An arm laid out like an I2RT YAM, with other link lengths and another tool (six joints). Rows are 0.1 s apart.
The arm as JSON. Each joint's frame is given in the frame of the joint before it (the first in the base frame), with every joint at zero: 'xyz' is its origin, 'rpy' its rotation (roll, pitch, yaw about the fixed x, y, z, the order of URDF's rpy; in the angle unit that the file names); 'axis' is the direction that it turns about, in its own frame. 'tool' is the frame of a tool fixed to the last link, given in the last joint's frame.
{
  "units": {
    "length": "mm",
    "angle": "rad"
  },
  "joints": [
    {
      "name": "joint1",
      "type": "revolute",
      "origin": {
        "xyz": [
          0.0,
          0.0,
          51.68
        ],
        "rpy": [
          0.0,
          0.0,
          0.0
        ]
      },
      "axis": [
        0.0,
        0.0,
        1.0
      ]
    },
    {
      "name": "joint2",
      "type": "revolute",
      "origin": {
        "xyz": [
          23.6,
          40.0,
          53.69
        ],
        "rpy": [
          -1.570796,
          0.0,
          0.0
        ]
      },
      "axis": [
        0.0,
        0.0,
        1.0
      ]
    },
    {
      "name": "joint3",
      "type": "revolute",
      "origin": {
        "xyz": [
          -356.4,
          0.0,
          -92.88
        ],
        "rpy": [
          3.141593,
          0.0,
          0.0
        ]
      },
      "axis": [
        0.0,
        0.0,
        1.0
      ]
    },
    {
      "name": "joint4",
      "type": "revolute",
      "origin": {
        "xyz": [
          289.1,
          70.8,
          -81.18
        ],
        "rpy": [
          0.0,
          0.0,
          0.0
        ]
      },
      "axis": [
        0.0,
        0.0,
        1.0
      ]
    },
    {
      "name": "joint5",
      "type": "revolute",
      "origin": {
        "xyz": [
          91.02,
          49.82,
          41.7
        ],
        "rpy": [
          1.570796,
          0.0,
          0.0
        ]
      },
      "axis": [
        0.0,
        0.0,
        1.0
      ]
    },
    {
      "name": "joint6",
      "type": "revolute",
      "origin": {
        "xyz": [
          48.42,
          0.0,
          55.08
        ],
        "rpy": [
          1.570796,
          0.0,
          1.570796
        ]
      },
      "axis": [
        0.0,
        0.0,
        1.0
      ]
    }
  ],
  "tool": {
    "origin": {
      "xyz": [
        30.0,
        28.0,
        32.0
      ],
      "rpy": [
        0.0,
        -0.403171,
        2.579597
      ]
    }
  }
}
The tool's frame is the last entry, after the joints.
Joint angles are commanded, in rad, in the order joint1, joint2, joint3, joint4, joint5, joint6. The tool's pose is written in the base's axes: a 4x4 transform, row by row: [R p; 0 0 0 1], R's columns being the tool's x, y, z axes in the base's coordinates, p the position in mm. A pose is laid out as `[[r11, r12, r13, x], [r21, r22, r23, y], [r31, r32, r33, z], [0, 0, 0, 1]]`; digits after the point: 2 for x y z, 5 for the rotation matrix.
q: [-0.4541 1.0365 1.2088 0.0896 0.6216 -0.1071]
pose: [[0.93137, 0.35222, 0.09219, 191.15], [-0.05618, 0.38919, -0.91944, -190.02], [-0.35972, 0.85116, 0.38227, 538.09], [0, 0, 0, 1]]
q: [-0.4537 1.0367 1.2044 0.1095 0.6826 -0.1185]
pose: [[0.93010, 0.36591, 0.03198, 186.20], [-0.11170, 0.36472, -0.92439, -190.72], [-0.34991, 0.85620, 0.38010, 538.08], [0, 0, 0, 1]]
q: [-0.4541 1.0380 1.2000 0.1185 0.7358 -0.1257]
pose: [[0.92395, 0.38207, -0.01825, 182.36], [-0.15773, 0.33711, -0.92816, -191.44], [-0.34847, 0.86045, 0.37174, 536.26], [0, 0, 0, 1]]
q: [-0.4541 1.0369 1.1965 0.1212 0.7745 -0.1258]
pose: [[0.91920, 0.38998, -0.05462, 179.05], [-0.18874, 0.31458, -0.93028, -191.36], [-0.34561, 0.86542, 0.36276, 534.59], [0, 0, 0, 1]]
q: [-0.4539 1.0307 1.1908 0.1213 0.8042 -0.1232]
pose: [[0.91589, 0.39277, -0.08288, 174.91], [-0.21155, 0.29682, -0.93121, -190.33], [-0.34115, 0.87042, 0.35494, 532.94], [0, 0, 0, 1]]
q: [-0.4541 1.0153 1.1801 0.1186 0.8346 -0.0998]
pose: [[0.91949, 0.37568, -0.11573, 168.34], [-0.23015, 0.27580, -0.93326, -187.79], [-0.31869, 0.88476, 0.34006, 530.31], [0, 0, 0, 1]]
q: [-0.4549 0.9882 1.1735 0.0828 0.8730 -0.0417]
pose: [[0.92692, 0.34117, -0.15630, 157.38], [-0.24640, 0.23918, -0.93919, -182.77], [-0.28303, 0.90906, 0.30577, 526.46], [0, 0, 0, 1]]
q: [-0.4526 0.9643 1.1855 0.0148 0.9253 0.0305]
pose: [[0.92979, 0.30607, -0.20448, 145.33], [-0.27018, 0.19021, -0.94383, -176.49], [-0.24998, 0.93282, 0.25955, 524.65], [0, 0, 0, 1]]
